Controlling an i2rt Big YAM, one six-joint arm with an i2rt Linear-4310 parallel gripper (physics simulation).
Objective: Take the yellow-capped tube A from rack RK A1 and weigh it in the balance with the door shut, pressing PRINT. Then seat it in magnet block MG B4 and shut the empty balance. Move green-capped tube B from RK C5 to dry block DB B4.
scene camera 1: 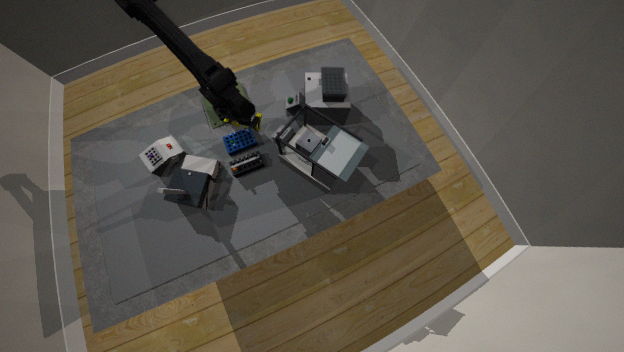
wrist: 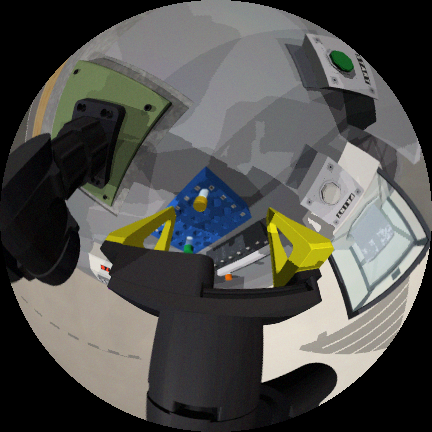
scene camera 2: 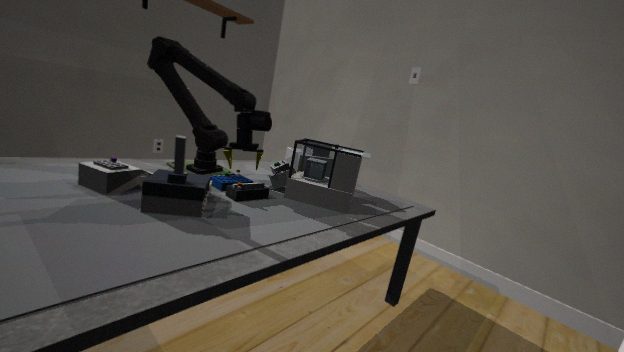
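My gripper (scene camera 1: pixel 243 125) (scene camera 2: pixel 244 168) (wrist: pixel 219 211) is open and empty above the blue rack (scene camera 1: pixel 250 144) (scene camera 2: pixel 218 184) (wrist: pixel 242 212). The yellow-capped tube A (scene camera 2: pixel 238 171) (wrist: pixel 200 202) stands in the rack's far part, between and below the fingertips in the wrist view. The green-capped tube B (scene camera 1: pixel 232 142) (wrist: pixel 188 247) stands in the rack nearer the palm. The black magnet block (scene camera 1: pixel 247 167) (scene camera 2: pixel 248 193) lies beside the rack. The balance (scene camera 2: pixel 320 192) has its glass top panel (scene camera 1: pixel 340 151) slid to one side; its pan side looks uncovered. Its PRINT button (wrist: pixel 330 193) faces up.
A dark block with holes (scene camera 1: pixel 334 82), perhaps the dry block, sits on a white base behind the balance. A green START button (scene camera 1: pixel 290 100) (wrist: pixel 342 61) is near it. A dark box with a handle (scene camera 1: pixel 188 186) (scene camera 2: pixel 175 190) and a keypad unit (scene camera 1: pixel 161 153) (scene camera 2: pixel 106 175) stand left.
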